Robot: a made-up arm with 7 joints.
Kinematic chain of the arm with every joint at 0, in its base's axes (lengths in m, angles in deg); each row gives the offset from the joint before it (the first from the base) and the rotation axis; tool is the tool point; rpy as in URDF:
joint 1: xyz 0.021 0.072 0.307 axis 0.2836 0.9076 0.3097
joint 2: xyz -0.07 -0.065 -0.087 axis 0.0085 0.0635 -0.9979
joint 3: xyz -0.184 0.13 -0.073 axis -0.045 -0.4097 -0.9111
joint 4: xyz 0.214 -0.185 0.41 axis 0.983 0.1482 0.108
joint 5: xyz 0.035 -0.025 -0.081 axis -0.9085 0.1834 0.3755
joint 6: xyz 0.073 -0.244 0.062 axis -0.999 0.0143 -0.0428
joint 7: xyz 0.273 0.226 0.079 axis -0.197 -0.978 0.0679
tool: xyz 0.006 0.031 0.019 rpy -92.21 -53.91 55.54
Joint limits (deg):
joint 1: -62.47..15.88
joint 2: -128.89..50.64
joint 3: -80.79..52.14
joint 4: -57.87..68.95
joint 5: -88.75..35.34
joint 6: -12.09..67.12
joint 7: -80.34..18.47
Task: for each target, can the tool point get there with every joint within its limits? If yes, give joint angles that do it. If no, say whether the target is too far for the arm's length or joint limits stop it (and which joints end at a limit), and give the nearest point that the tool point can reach.
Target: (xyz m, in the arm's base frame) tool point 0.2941 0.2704 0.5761
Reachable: yes | joints 6.35 -94.28 19.65 -24.54 -18.82 54.33 -38.41
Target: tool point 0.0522 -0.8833 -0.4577
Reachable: no: joint limits stop it (at a limit: joint 1, joint 2, joint 3, joint 5, joint 6, joint 7) | nearest point -0.2012 -0.4178 -0.3297 | short by 0.545 m
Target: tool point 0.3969 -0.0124 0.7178
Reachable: yes | joints -46.71 16.76 -43.79 -15.92 -58.77 27.64 1.50
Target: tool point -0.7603 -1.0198 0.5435
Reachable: no: joint limits stop it (at a limit: joint 3, joint 5, joint 6) | nearest point -0.5236 -0.5594 0.5721 | short by 0.518 m
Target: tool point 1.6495 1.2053 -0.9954
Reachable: no: too far | nearest point 0.6259 0.4281 -0.0321 | short by 1.606 m
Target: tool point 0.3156 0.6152 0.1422
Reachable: yes | joints -49.88 -39.10 -58.44 -26.86 13.41 47.09 -63.28
